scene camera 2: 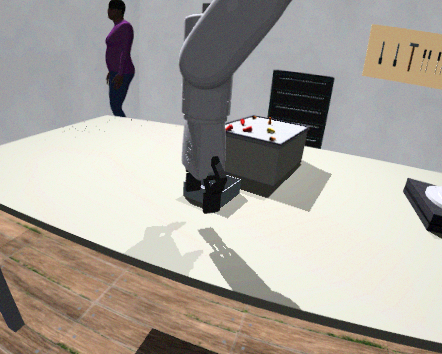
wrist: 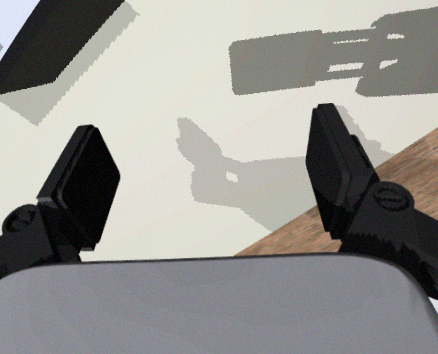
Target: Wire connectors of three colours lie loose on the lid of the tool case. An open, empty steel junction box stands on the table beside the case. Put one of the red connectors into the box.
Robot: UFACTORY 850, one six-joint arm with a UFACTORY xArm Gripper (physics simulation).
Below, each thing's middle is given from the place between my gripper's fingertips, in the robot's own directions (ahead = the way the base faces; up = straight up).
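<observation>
My gripper's sitting 42 cm to the left of the tool case [scene camera 2: 251, 155], and it's 1 cm below the case and 4 cm short of it.
</observation>
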